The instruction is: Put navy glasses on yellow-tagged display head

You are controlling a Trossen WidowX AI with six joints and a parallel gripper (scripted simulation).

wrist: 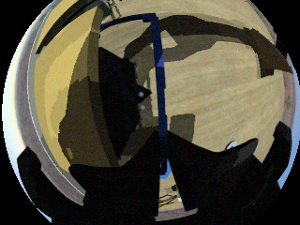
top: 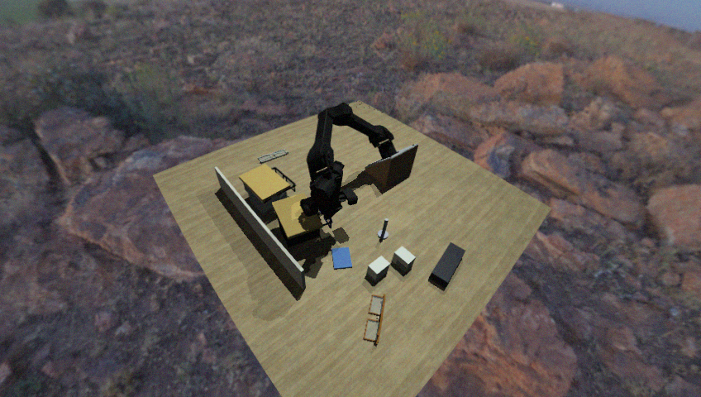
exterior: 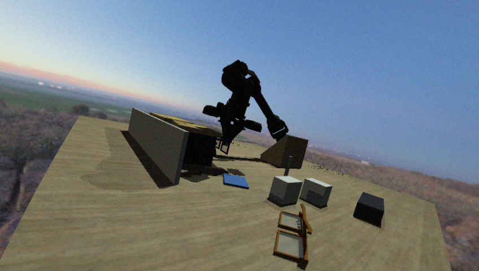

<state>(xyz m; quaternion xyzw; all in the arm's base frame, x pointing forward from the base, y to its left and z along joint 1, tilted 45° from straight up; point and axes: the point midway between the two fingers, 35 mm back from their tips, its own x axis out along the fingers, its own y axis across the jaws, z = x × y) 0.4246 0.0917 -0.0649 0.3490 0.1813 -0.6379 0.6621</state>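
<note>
The blue pad is 12 cm to the left of my gripper tip, 7 cm below it and 3 cm ahead of it. From my gripper tip the other things lie so: grey post 16 cm behind, 14 cm to the left, 5 cm below; black box 37 cm to the left, 23 cm behind, 5 cm below; long white wall 20 cm ahead, 16 cm to the right, 2 cm below.
</note>
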